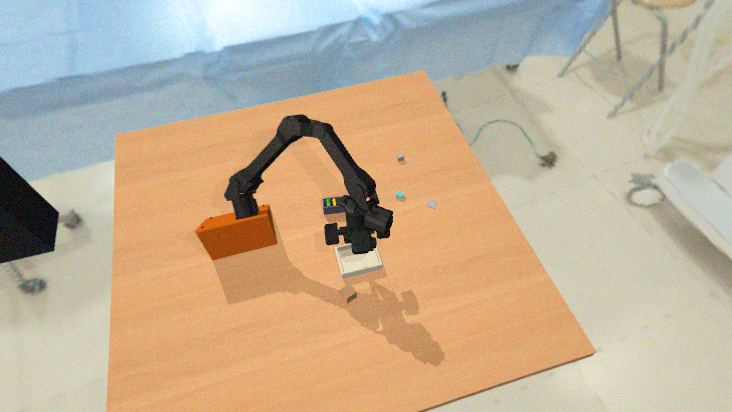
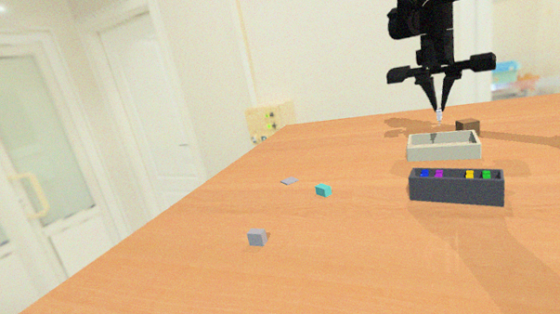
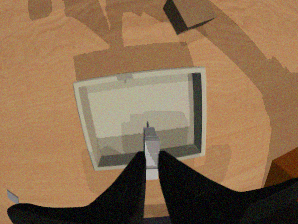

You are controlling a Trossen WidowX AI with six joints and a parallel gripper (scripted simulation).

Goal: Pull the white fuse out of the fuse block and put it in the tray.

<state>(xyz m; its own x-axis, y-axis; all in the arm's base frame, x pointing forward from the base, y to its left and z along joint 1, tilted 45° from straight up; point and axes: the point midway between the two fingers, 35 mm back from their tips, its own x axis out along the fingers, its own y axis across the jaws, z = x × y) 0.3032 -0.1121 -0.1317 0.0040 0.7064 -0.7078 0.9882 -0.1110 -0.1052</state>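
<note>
The tray lies 90 mm below my gripper tip. Round my gripper tip: blue fuse: 40 mm ahead, 210 mm to the left, 70 mm below; then brown block: 60 mm behind, 110 mm to the right, 70 mm below; then white fuse: 10 mm below.
</note>
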